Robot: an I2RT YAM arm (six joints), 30 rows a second.
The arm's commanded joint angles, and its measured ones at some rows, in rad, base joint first. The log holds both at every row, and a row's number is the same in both.
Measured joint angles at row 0:
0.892, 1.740, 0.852, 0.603, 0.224, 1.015
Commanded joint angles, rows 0 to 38:
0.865, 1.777, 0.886, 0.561, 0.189, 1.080
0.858, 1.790, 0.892, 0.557, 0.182, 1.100
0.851, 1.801, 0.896, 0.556, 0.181, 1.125
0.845, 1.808, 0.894, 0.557, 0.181, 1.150
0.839, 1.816, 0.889, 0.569, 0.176, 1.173
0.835, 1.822, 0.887, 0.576, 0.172, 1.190
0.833, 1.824, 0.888, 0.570, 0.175, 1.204
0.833, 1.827, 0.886, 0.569, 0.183, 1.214
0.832, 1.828, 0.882, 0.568, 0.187, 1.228
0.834, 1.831, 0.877, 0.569, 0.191, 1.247
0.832, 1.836, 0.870, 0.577, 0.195, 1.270
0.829, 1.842, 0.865, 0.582, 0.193, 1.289
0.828, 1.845, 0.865, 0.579, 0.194, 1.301
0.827, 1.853, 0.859, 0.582, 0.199, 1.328
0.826, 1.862, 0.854, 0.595, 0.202, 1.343
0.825, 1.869, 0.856, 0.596, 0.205, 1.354
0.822, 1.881, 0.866, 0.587, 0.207, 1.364
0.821, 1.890, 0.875, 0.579, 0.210, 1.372
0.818, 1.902, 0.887, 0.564, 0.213, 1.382
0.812, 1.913, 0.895, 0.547, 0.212, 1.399
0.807, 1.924, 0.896, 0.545, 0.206, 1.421
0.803, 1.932, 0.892, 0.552, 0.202, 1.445
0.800, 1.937, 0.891, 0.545, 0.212, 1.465
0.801, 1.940, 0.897, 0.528, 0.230, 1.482
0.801, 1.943, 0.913, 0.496, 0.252, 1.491
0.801, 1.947, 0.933, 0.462, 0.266, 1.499
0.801, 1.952, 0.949, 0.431, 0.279, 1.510
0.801, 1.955, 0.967, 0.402, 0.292, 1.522
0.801, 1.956, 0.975, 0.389, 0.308, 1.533
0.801, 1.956, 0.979, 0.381, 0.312, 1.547
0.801, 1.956, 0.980, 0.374, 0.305, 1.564
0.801, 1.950, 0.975, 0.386, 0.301, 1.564
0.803, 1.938, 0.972, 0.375, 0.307, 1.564
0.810, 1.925, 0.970, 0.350, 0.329, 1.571
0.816, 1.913, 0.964, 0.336, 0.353, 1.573
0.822, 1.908, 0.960, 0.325, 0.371, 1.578
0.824, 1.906, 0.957, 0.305, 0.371, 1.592
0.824, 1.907, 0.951, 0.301, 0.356, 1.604
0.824, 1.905, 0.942, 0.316, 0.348, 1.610
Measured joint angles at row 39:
0.821, 1.891, 0.989, 0.499, 0.306, 1.560
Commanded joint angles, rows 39 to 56:
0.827, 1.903, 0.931, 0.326, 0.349, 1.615
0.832, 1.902, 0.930, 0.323, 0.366, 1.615
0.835, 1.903, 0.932, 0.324, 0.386, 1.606
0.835, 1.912, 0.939, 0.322, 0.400, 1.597
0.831, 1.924, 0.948, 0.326, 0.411, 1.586
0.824, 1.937, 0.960, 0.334, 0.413, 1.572
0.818, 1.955, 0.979, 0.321, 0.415, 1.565
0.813, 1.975, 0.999, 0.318, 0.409, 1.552
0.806, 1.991, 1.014, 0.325, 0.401, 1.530
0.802, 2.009, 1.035, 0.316, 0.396, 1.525
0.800, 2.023, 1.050, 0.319, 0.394, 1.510
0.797, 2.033, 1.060, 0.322, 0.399, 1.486
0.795, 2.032, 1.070, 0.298, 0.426, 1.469
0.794, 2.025, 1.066, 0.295, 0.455, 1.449
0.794, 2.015, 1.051, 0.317, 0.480, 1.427
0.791, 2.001, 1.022, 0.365, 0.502, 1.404
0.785, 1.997, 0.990, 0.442, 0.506, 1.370
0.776, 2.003, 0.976, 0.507, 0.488, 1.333
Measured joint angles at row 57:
0.812, 1.965, 1.050, 0.529, 0.420, 1.451
